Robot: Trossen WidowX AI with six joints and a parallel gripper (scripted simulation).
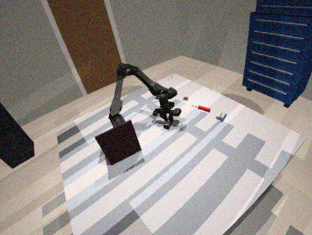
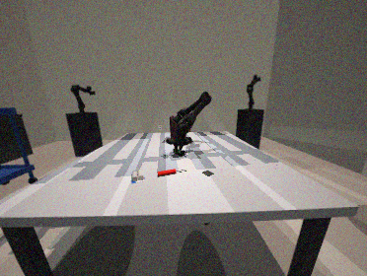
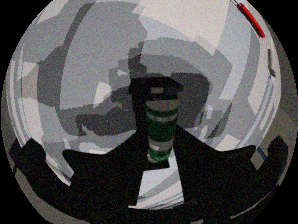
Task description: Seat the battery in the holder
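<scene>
The cylindrical battery is 10 mm above my gripper tip. Round my gripper tip: dark remote door (290 mm ahead, 140 mm to the left, 10 mm below); then red screwdriver (270 mm ahead, 30 mm to the right).
</scene>
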